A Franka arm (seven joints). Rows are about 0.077 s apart.
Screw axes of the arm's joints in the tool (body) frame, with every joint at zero. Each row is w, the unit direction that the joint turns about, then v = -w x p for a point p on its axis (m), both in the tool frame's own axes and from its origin. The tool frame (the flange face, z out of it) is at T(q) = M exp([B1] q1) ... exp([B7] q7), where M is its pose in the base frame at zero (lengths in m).
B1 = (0, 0, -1, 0, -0.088, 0)
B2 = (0, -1, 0, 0.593, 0, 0.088)
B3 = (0, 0, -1, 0, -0.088, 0)
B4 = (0, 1, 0, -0.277, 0, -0.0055)
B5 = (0, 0, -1, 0, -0.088, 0)
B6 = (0, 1, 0, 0.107, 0, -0.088)
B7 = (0, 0, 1, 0, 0, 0)
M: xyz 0.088 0 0.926 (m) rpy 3.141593 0 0 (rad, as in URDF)
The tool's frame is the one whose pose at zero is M.
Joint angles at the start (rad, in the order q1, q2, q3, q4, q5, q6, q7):
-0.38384, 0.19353, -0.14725, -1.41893, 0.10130, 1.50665, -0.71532
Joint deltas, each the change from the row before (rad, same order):
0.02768, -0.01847, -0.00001, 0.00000, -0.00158, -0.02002, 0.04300
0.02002, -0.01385, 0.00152, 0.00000, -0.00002, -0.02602, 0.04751
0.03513, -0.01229, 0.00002, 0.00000, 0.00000, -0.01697, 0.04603
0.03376, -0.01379, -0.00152, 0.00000, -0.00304, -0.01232, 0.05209
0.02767, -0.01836, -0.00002, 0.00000, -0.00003, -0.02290, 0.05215
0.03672, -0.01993, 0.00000, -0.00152, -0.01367, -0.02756, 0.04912
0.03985, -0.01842, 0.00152, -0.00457, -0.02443, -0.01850, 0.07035
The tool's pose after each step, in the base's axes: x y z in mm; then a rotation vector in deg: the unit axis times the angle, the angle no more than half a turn. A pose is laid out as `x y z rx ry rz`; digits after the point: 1 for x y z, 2 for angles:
532.7 -271.5 588.9 -172.42 -14.94 4.05
532.4 -257.3 595.1 -172.18 -12.81 5.21
536.3 -236.5 601.0 -172.14 -11.97 5.93
538.6 -217.7 608.1 -172.51 -10.36 6.35
537.0 -200.4 616.9 -172.52 -8.39 7.05
534.8 -179.7 625.3 -173.08 -7.37 8.64
533.4 -158.7 632.0 -174.49 -4.72 10.27

